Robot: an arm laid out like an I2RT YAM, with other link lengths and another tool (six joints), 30 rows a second.
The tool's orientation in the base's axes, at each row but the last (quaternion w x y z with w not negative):
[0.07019 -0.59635 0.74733 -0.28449]
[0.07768 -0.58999 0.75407 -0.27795]
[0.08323 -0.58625 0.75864 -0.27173]
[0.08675 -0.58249 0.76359 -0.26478]
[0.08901 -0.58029 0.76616 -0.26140]
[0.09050 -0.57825 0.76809 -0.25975]
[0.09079 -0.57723 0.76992 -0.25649]
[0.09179 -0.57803 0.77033 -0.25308]
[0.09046 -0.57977 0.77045 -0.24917]
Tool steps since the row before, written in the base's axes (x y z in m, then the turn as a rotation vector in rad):
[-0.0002 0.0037 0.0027 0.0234 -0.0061 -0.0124]
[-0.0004 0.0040 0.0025 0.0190 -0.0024 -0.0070]
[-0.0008 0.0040 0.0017 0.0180 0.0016 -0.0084]
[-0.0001 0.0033 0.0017 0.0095 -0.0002 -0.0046]
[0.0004 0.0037 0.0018 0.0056 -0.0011 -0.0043]
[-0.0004 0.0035 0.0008 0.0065 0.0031 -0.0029]
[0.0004 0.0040 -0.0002 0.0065 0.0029 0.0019]
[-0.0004 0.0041 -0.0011 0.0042 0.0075 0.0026]
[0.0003 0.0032 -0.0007 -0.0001 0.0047 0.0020]
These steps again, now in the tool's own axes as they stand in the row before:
[-0.0028 -0.0007 -0.0036 -0.0038 -0.0144 0.0227]
[-0.0031 -0.0003 -0.0036 -0.0048 -0.0129 0.0151]
[-0.0032 0.0005 -0.0030 -0.0085 -0.0107 0.0145]
[-0.0028 -0.0002 -0.0025 -0.0035 -0.0057 0.0081]
[-0.0033 -0.0005 -0.0024 -0.0014 -0.0028 0.0064]
[-0.0030 0.0006 -0.0019 -0.0054 -0.0034 0.0044]
[-0.0039 0.0006 -0.0008 -0.0045 -0.0058 0.0004]
[-0.0039 0.0017 -0.0004 -0.0080 -0.0033 -0.0025]
[-0.0032 0.0007 -0.0002 -0.0041 0.0001 -0.0031]

